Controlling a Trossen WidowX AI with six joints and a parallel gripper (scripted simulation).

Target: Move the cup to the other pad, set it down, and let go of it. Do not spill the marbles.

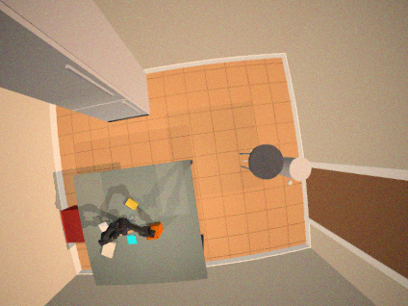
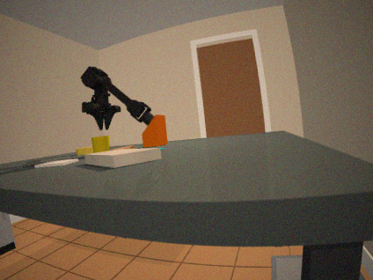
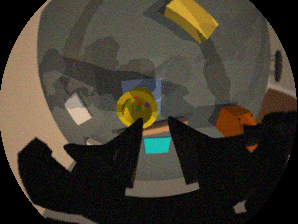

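The yellow cup is 6 cm below my gripper tip and 2 cm ahead of it. The rest, counted from my gripper tip: yellow block (21 cm to the right, 8 cm below, 8 cm behind); then thin white sheet (27 cm ahead, 9 cm below, 5 cm to the left); then cyan pad (18 cm to the left, 11 cm below, 3 cm behind).
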